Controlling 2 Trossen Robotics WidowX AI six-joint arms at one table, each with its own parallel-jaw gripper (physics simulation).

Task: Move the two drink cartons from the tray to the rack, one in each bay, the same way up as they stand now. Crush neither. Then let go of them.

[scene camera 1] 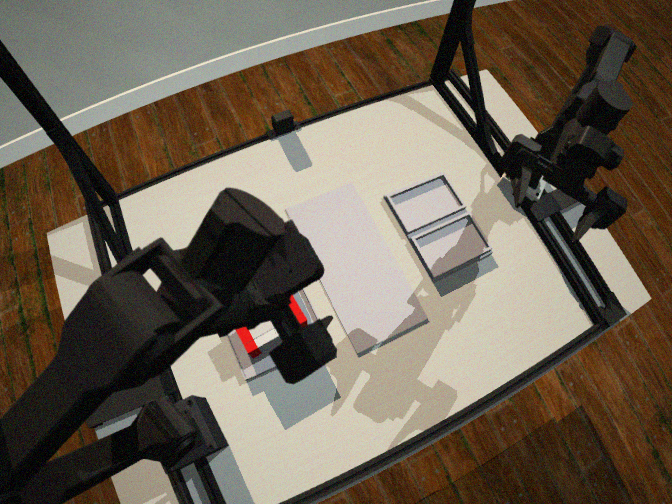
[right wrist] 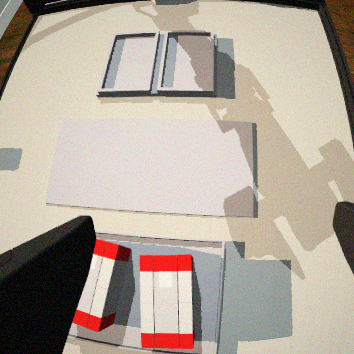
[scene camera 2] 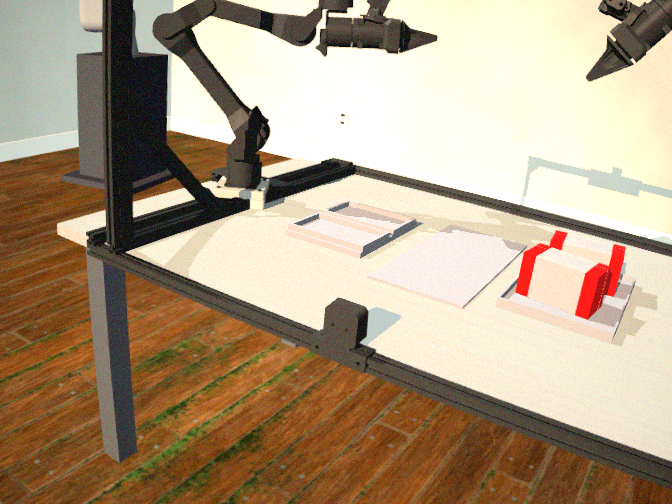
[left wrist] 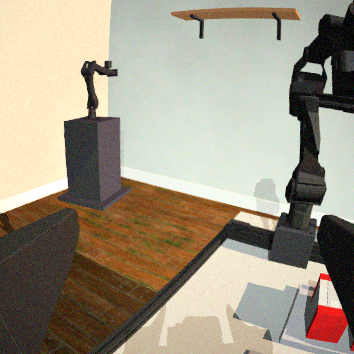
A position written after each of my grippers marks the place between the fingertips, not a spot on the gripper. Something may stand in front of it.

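Observation:
With nothing in its grasp, my left gripper (scene camera 1: 546,224) is open. Scene camera 2 shows my left gripper (scene camera 2: 434,37) too, and so does the left wrist view (left wrist: 203,225). My right gripper (scene camera 1: 309,286) is open and holds nothing. I also see my right gripper in scene camera 2 (scene camera 2: 589,79) and in the right wrist view (right wrist: 218,222). Then there is a pale mat (scene camera 1: 371,296); the mat also appears in scene camera 2 (scene camera 2: 453,266) and in the right wrist view (right wrist: 168,165).

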